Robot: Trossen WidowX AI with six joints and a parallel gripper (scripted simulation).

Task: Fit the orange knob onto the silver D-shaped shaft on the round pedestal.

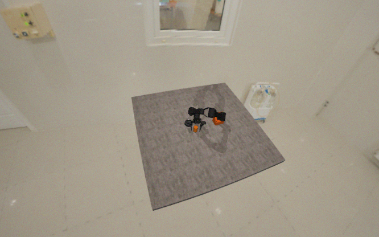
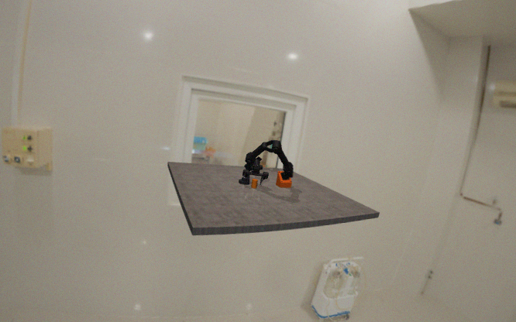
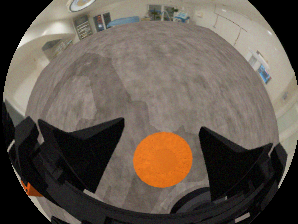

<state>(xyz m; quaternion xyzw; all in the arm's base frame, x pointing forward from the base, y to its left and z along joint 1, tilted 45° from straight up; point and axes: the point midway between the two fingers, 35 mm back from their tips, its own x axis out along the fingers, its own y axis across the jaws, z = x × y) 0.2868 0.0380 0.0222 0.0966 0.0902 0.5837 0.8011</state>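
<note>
Right now my gripper tip is 10 mm past the orange knob, 30 mm to the left of it and 10 mm below it. Also, from my gripper tip: round pedestal 20 mm ahead, 140 mm to the right.
</note>
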